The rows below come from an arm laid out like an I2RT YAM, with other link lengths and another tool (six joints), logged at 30 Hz.
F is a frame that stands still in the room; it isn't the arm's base.
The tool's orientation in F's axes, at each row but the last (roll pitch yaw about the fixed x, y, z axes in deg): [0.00 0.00 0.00]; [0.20 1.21 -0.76]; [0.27 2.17 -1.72]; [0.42 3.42 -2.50]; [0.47 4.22 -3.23]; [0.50 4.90 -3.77]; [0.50 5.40 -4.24]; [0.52 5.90 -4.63]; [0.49 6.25 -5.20]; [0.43 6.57 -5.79]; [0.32 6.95 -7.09]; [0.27 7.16 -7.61]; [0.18 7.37 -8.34]
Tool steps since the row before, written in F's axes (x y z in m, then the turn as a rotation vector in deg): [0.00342 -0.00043 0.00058 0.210 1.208 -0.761]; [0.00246 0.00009 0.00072 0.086 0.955 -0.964]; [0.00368 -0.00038 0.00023 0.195 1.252 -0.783]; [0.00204 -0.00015 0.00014 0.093 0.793 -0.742]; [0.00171 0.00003 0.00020 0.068 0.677 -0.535]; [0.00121 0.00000 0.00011 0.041 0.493 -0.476]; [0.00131 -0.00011 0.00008 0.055 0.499 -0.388]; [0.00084 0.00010 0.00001 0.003 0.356 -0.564]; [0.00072 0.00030 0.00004 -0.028 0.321 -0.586]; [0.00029 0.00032 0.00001 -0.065 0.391 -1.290]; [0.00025 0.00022 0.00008 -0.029 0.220 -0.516]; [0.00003 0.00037 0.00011 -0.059 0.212 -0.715]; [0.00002 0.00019 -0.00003 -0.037 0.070 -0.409]
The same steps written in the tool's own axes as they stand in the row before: [0.00342 -0.00043 0.00058 0.210 1.208 -0.761]; [0.00244 0.00013 0.00077 0.094 0.953 -0.966]; [0.00368 -0.00027 0.00037 0.187 1.254 -0.782]; [0.00203 -0.00006 0.00026 0.102 0.791 -0.743]; [0.00169 0.00013 0.00032 0.069 0.675 -0.537]; [0.00119 0.00008 0.00021 0.049 0.490 -0.478]; [0.00130 -0.00001 0.00020 0.054 0.498 -0.389]; [0.00082 0.00017 0.00009 0.032 0.350 -0.567]; [0.00068 0.00036 0.00011 0.007 0.312 -0.591]; [0.00025 0.00035 0.00004 0.044 0.373 -1.296]; [0.00021 0.00025 0.00010 0.007 0.212 -0.520]; [-0.00003 0.00037 0.00010 0.003 0.199 -0.721]; [0.00000 0.00019 -0.00003 0.006 0.063 -0.412]
